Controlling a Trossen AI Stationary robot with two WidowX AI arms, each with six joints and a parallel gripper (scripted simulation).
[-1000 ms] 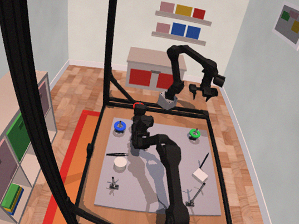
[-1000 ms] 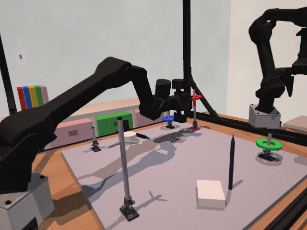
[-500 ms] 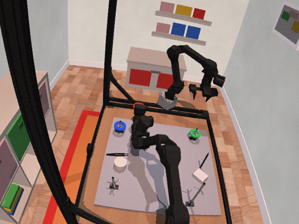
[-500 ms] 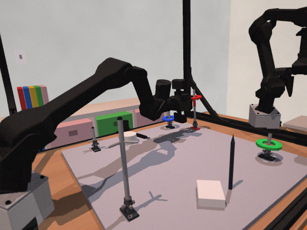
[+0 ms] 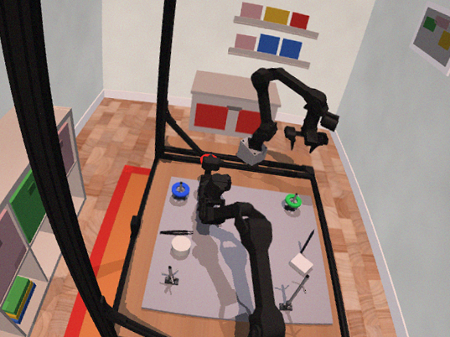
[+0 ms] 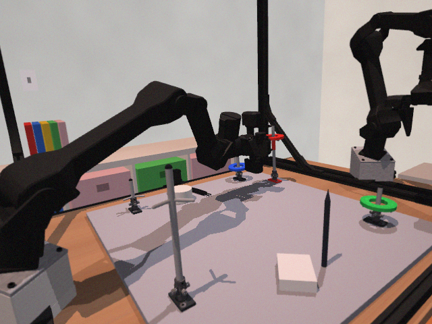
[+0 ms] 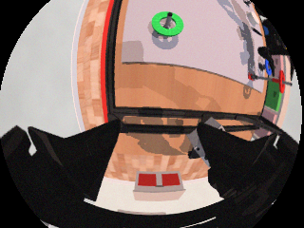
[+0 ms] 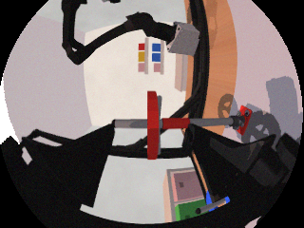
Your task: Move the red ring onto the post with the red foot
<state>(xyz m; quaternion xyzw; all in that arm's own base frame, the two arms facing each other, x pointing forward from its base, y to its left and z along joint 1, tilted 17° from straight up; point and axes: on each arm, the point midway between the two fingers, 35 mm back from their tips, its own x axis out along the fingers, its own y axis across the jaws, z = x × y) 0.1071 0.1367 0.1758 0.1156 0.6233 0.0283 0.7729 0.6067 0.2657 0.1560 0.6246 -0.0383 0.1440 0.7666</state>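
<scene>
The red ring is 40 mm to the left of my right hand. Round my right hand: black pen: 390 mm ahead, 220 mm to the right, 50 mm below; white block: 380 mm ahead, 280 mm to the right, 140 mm below.
</scene>
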